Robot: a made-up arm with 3 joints. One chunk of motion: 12 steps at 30 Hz.
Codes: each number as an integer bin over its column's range. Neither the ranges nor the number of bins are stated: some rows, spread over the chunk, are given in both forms.
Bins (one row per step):
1: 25 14 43
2: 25 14 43
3: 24 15 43
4: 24 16 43
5: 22 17 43
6: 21 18 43
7: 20 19 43
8: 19 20 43
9: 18 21 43
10: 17 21 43
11: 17 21 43
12: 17 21 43
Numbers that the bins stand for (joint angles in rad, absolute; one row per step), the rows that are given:
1: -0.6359 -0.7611 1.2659
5: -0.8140 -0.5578 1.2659
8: -0.9921 -0.3544 1.2659
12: -1.1108 -0.2867 1.2659
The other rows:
2: -0.6359 -0.7611 1.2659
3: -0.6952 -0.6933 1.2659
4: -0.6952 -0.6256 1.2659
6: -0.8733 -0.4900 1.2659
7: -0.9327 -0.4222 1.2659
9: -1.0514 -0.2867 1.2659
10: -1.1108 -0.2867 1.2659
11: -1.1108 -0.2867 1.2659

